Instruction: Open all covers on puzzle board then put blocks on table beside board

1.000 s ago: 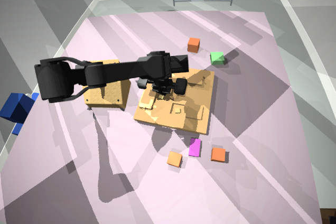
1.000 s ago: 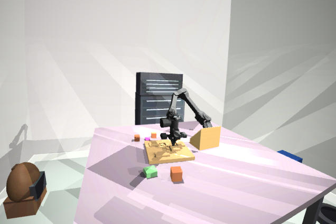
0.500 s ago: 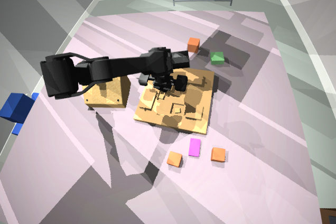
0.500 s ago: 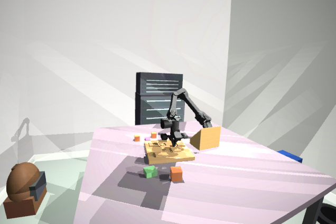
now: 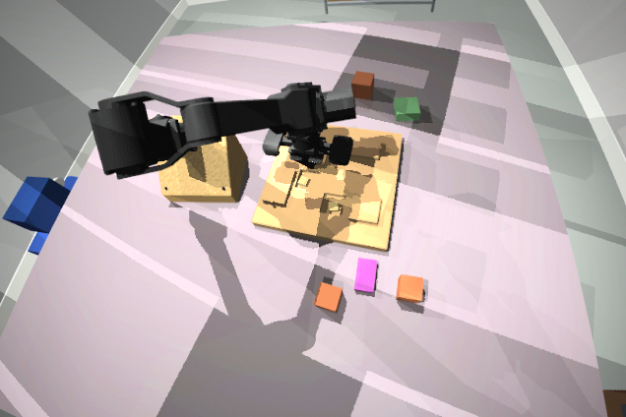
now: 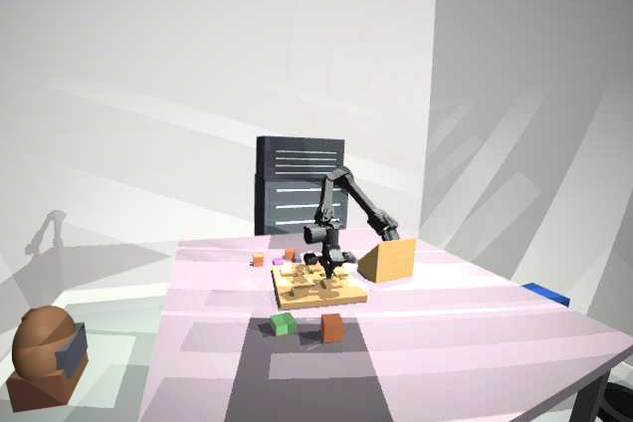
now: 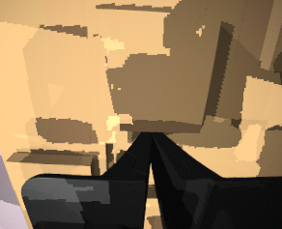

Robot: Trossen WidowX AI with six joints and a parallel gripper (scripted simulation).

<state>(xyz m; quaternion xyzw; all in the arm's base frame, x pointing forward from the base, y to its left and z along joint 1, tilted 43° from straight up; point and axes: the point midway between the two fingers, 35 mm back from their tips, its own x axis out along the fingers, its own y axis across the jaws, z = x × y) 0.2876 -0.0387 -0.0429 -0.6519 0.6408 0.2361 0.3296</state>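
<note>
The wooden puzzle board is 30 mm ahead of my gripper tip and 20 mm to the right of it. Round my gripper tip: orange block (280 mm to the left, 110 mm ahead); then green block (220 mm ahead, 200 mm to the left, 10 mm below).
</note>
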